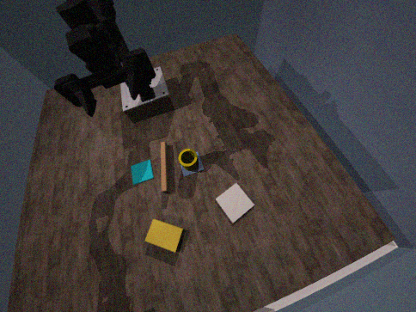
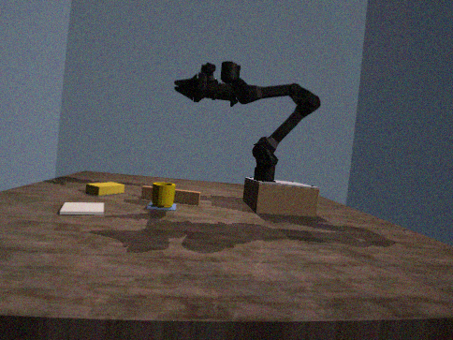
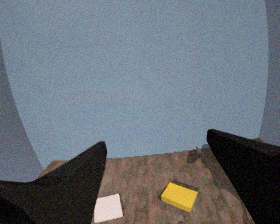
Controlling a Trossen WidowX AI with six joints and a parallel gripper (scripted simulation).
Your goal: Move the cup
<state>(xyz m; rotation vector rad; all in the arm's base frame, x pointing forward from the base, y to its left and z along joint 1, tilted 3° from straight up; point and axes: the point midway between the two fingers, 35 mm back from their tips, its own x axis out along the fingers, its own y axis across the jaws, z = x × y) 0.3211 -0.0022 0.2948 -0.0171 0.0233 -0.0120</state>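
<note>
My gripper tip is 360 mm above the yellow cup and 80 mm to the right of it. The rest, counted from my gripper tip: wooden bar: 390 mm below, 20 mm to the right, 20 mm behind; pale blue pad: 410 mm below, 80 mm to the left; cyan pad: 410 mm below, 120 mm to the right, 50 mm behind.
</note>
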